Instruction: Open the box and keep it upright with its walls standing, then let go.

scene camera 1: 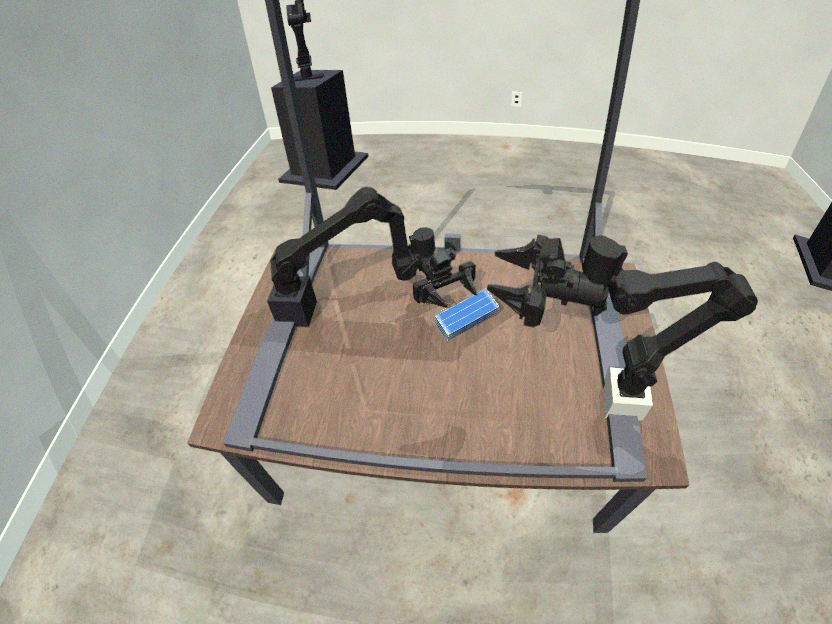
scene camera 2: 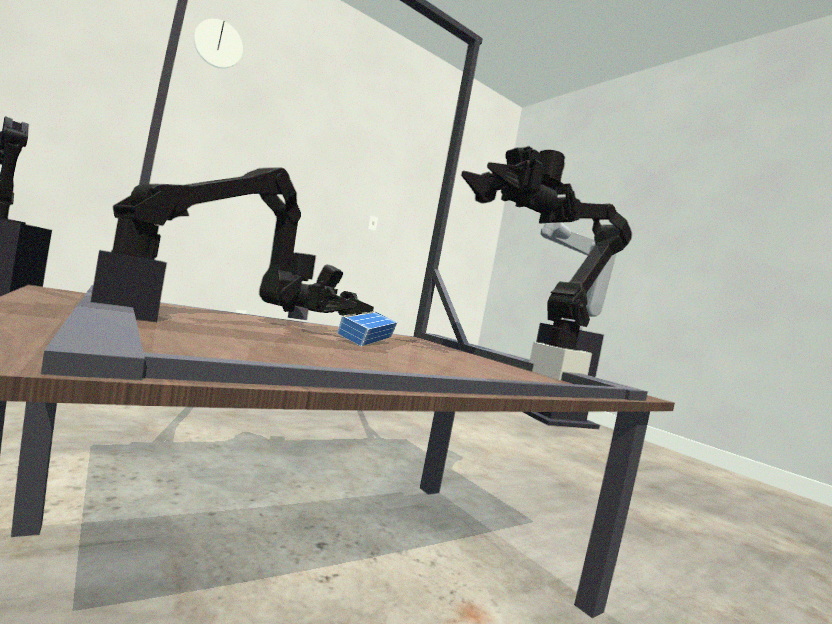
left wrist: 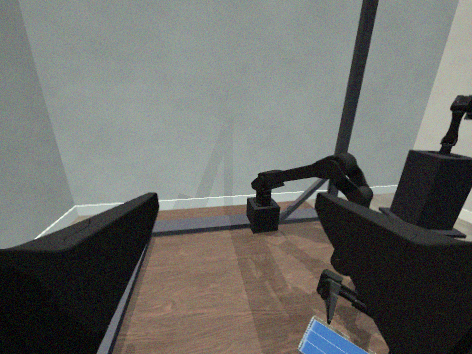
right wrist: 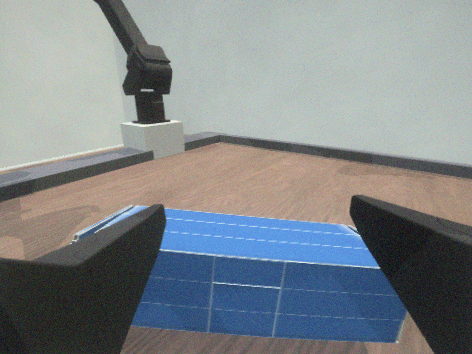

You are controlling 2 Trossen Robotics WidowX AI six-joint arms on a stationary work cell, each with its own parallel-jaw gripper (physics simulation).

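Seen in the pictures: left gripper, between the fingertips: (scene camera 1: 491,269) (scene camera 2: 474,169) (left wrist: 238,199); right gripper, between the fingertips: (scene camera 1: 461,300) (scene camera 2: 365,307) (left wrist: 356,342) (right wrist: 257,208); left arm's base, origin of its link: (scene camera 1: 631,386) (scene camera 2: 562,347) (right wrist: 151,122); right arm's base, origin of its link: (scene camera 1: 288,288) (left wrist: 263,202).
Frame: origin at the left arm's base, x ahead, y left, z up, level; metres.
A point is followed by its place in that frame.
The blue box (scene camera 1: 467,313) @[x 0.419, y -0.197, z -0.018 m] (scene camera 2: 366,329) @[x 0.465, y -0.133, z -0.034 m] (right wrist: 250,295) @[x 0.445, y -0.234, z -0.025 m] with white lines is toward the back of the table, its top looking closed. Part of the box also shows in the left wrist view (left wrist: 327,342) @[x 0.458, y -0.183, z -0.020 m]. Thin pale-edged pieces stick out at its left end in the right wrist view. I cannot tell whether it rests fully flat. My right gripper (scene camera 1: 461,300) @[x 0.437, y -0.217, z 0.010 m] (scene camera 2: 364,310) @[x 0.437, y -0.217, z 0.010 m] (right wrist: 257,208) @[x 0.437, y -0.217, z 0.010 m] is open and empty, fingertips near the box's back upper edge. My left gripper (scene camera 1: 493,271) @[x 0.364, y 0.002, z 0.324 m] (scene camera 2: 476,169) @[x 0.364, y 0.002, z 0.324 m] (left wrist: 238,199) @[x 0.364, y 0.002, z 0.324 m] is open and empty, high above the table, to the right of the box in scene camera 1.
The wooden table (scene camera 1: 376,396) @[x 0.612, y 0.055, z -0.072 m] (scene camera 2: 255,345) @[x 0.717, y -0.004, z -0.072 m] carries a grey frame with a front rail (scene camera 1: 430,463) @[x 0.450, y 0.220, z -0.052 m] (scene camera 2: 336,376) @[x 0.678, y 0.244, z -0.058 m] and tall posts at the back. The right arm's dark base (scene camera 1: 291,305) @[x 0.887, y -0.135, z 0.016 m] and the left arm's white base (scene camera 1: 628,405) @[x 0.009, y 0.050, z -0.007 m] stand on the side rails.
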